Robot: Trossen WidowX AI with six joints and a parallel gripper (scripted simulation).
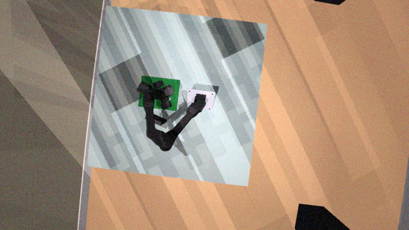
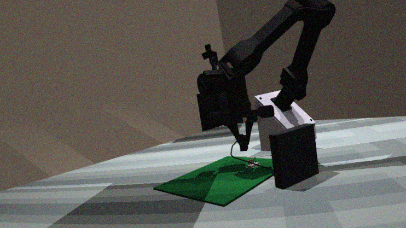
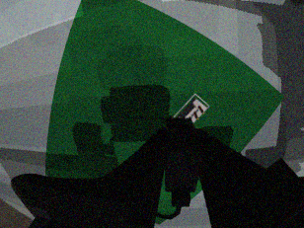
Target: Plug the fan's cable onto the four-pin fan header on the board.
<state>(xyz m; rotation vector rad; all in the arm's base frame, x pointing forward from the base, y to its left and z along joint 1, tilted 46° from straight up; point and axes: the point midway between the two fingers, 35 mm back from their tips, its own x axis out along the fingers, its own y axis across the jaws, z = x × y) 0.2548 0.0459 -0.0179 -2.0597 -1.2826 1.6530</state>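
Now: gripper tip 60 mm above the pale four-pin header and 20 mm to the right of it. From my gripper tip the other things lie so: black fan (170 mm to the left, 50 mm ahead, 10 mm below); then green board (80 mm below, 80 mm ahead, 10 mm to the right); then fan plug (10 mm ahead, 10 mm above).
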